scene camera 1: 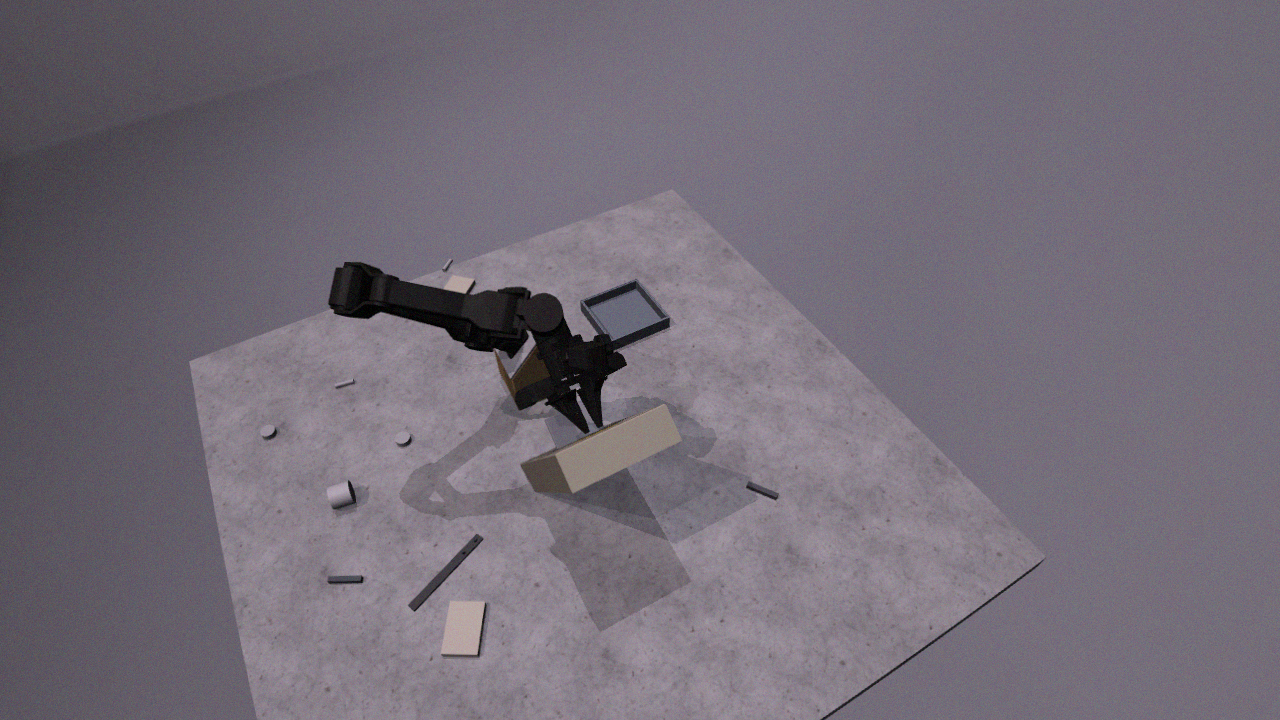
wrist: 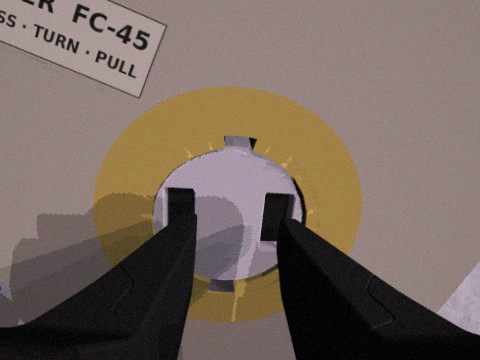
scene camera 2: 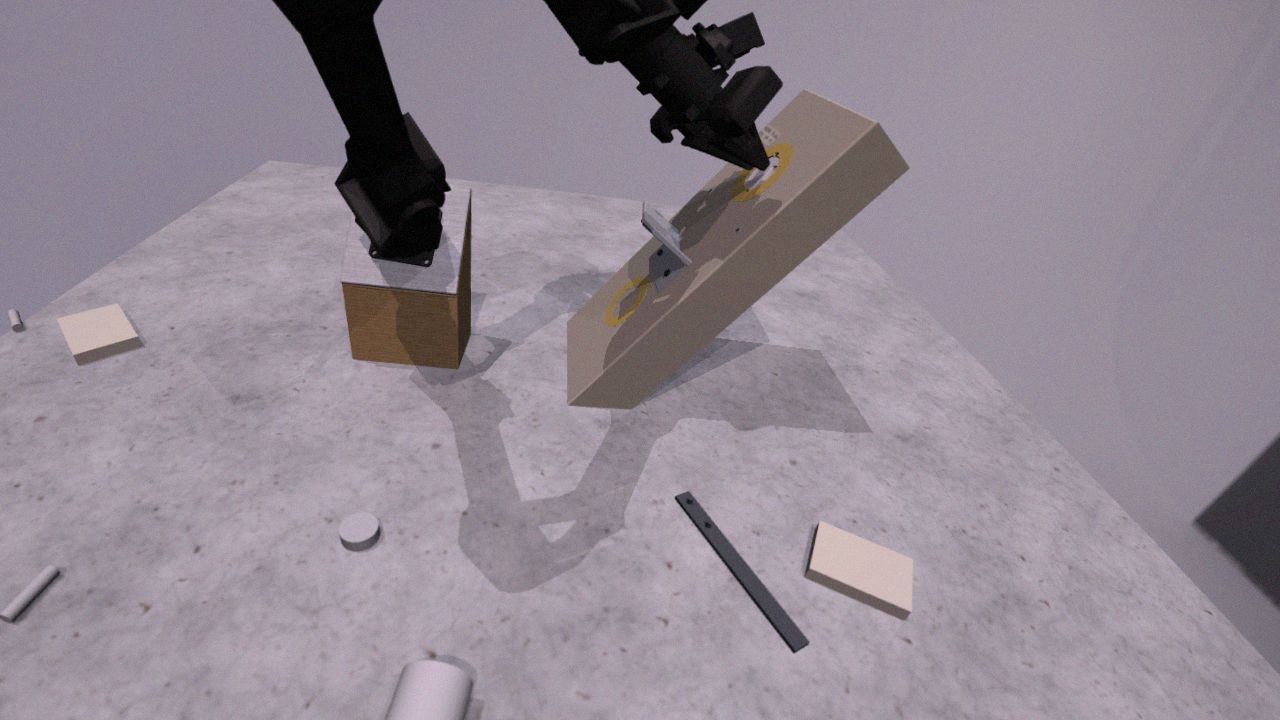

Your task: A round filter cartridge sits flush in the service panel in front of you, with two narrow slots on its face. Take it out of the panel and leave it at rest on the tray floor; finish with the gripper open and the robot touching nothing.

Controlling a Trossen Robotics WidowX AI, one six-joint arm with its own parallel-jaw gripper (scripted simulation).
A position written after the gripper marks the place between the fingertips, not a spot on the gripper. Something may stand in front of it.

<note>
In view: the gripper (scene camera 2: 759, 167), a round filter cartridge (wrist: 239, 197), a beige service panel (scene camera 2: 627, 339), a grey bracket (scene camera 2: 667, 262) and a dark-rimmed tray (scene camera 1: 628, 312).
The gripper shows as well in scene camera 1 (scene camera 1: 593, 430) and in the wrist view (wrist: 237, 230). The beige service panel is seen too in scene camera 1 (scene camera 1: 618, 445) and in the wrist view (wrist: 367, 112). The grey bracket also shows in scene camera 1 (scene camera 1: 563, 432). Scene camera 1 misses the round filter cartridge, which is hidden by the beige service panel.
</note>
